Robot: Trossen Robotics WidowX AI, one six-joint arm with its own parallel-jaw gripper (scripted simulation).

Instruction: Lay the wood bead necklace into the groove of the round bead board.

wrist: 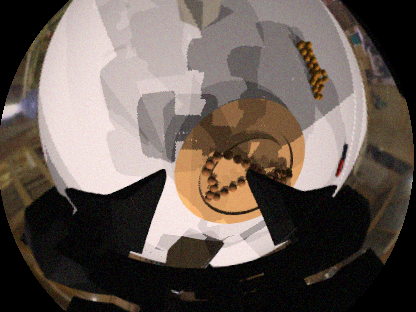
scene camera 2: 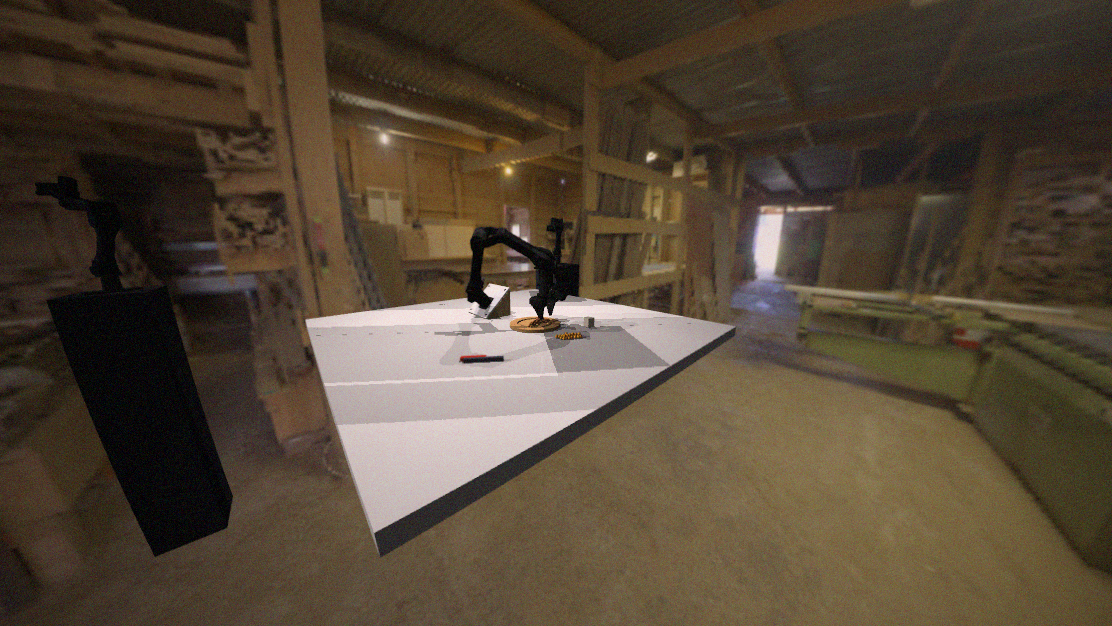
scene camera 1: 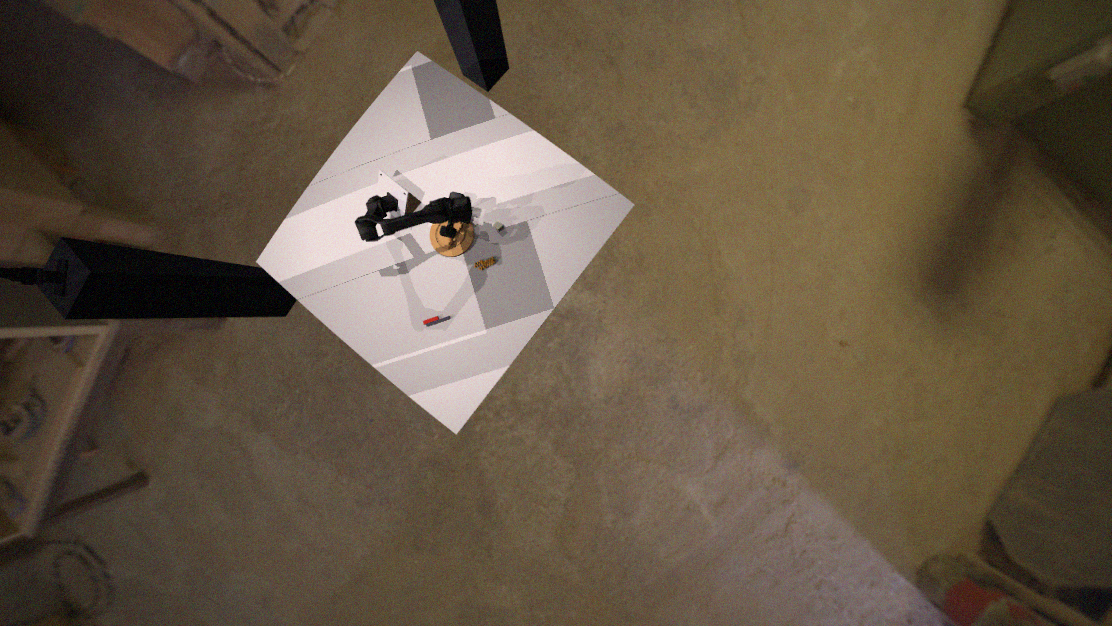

In view: the gripper (scene camera 2: 545,318).
The gripper also shows in the wrist view (wrist: 207,173).
